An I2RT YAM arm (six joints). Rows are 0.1 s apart.
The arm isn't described. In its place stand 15 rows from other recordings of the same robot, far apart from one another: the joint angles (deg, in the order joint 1, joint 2, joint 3, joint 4, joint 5, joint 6), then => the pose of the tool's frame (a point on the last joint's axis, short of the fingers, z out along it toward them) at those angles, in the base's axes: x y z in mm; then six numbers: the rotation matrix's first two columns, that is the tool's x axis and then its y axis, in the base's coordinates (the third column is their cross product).
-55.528, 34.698, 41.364, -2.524, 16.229, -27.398 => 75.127, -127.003, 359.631, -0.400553, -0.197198, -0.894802, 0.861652, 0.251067, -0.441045
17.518, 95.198, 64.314, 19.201, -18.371, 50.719 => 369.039, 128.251, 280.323, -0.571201, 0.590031, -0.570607, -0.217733, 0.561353, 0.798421
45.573, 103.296, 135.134, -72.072, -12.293, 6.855 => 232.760, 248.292, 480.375, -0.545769, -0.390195, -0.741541, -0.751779, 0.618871, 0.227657
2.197, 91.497, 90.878, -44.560, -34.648, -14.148 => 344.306, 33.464, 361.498, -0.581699, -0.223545, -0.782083, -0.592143, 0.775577, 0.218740
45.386, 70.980, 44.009, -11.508, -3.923, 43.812 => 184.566, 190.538, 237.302, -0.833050, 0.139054, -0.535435, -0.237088, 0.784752, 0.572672
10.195, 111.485, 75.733, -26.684, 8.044, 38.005 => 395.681, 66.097, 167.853, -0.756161, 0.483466, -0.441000, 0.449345, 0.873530, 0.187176
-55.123, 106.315, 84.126, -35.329, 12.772, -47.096 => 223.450, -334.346, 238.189, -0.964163, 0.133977, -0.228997, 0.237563, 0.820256, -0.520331
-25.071, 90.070, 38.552, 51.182, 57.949, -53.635 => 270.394, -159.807, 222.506, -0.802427, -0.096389, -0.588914, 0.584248, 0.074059, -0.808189
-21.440, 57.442, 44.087, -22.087, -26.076, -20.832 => 207.238, -64.570, 276.347, -0.502684, -0.145773, -0.852091, -0.196635, 0.979123, -0.051502
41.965, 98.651, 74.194, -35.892, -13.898, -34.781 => 262.907, 247.932, 233.339, -0.110064, -0.843704, -0.525404, -0.974313, 0.196076, -0.110758
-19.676, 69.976, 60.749, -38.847, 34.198, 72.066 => 228.827, -103.073, 304.518, 0.385673, 0.697800, -0.603599, 0.861167, -0.037461, 0.506941
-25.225, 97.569, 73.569, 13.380, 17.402, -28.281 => 365.566, -183.986, 310.465, -0.465490, -0.280477, -0.839436, 0.513313, 0.687087, -0.514219
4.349, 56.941, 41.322, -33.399, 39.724, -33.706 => 195.747, -7.930, 250.050, -0.825755, -0.490847, -0.277844, -0.118572, 0.632668, -0.765292
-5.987, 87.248, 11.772, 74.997, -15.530, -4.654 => 234.857, -15.046, 154.169, 0.005164, -0.079146, -0.996850, -0.165906, 0.982980, -0.078905
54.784, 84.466, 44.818, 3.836, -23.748, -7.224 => 165.843, 259.820, 203.777, -0.217024, -0.507068, -0.834136, -0.971130, 0.198838, 0.131794
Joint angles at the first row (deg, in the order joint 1, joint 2, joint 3, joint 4, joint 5, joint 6):
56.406 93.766 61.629 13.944 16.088 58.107
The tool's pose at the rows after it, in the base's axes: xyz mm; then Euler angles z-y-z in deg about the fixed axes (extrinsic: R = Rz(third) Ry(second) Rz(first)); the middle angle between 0 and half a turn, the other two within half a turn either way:
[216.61 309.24 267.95 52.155 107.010 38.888]
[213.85 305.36 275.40 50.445 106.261 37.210]
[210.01 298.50 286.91 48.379 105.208 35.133]
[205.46 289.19 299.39 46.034 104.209 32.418]
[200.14 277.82 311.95 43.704 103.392 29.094]
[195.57 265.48 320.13 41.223 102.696 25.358]
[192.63 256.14 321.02 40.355 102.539 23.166]
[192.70 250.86 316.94 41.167 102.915 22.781]
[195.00 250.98 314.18 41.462 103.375 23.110]
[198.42 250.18 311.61 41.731 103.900 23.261]
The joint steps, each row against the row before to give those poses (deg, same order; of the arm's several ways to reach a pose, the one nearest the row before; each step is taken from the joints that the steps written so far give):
0.153 -0.715 0.091 -0.414 0.786 -0.628
0.194 -1.437 -0.014 -0.820 1.857 -1.358
0.116 -2.280 0.001 -1.395 2.207 -1.772
0.051 -2.734 -0.086 -1.886 2.767 -1.932
0.019 -3.050 -0.127 -2.442 3.320 -1.738
-0.170 -2.862 -0.753 -1.827 3.534 -1.812
-0.301 -1.974 -1.389 -0.700 1.850 -0.395
-0.561 -0.837 -1.421 0.173 -0.224 0.993
-0.406 0.388 -0.146 0.120 -0.775 0.346
-0.671 0.383 -0.080 -0.007 -0.867 0.317

